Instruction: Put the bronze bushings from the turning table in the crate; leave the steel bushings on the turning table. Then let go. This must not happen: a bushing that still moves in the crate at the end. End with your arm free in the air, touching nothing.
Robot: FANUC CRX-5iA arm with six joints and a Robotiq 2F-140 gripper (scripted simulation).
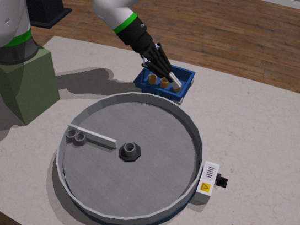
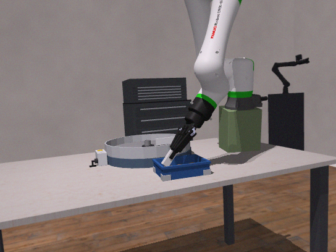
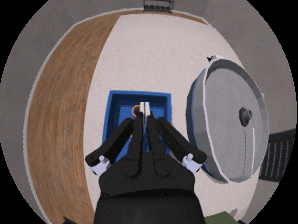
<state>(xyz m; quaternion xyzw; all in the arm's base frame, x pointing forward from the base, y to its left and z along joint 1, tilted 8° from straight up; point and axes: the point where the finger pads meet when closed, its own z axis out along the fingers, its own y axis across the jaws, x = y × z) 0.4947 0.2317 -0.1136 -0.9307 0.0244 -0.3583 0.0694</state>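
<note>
The blue crate is 4 cm behind my hand, 2 cm to the left of it and 3 cm below it. Also, from my hand: grey turning table 2 cm behind, 33 cm to the right, 1 cm below.
</note>
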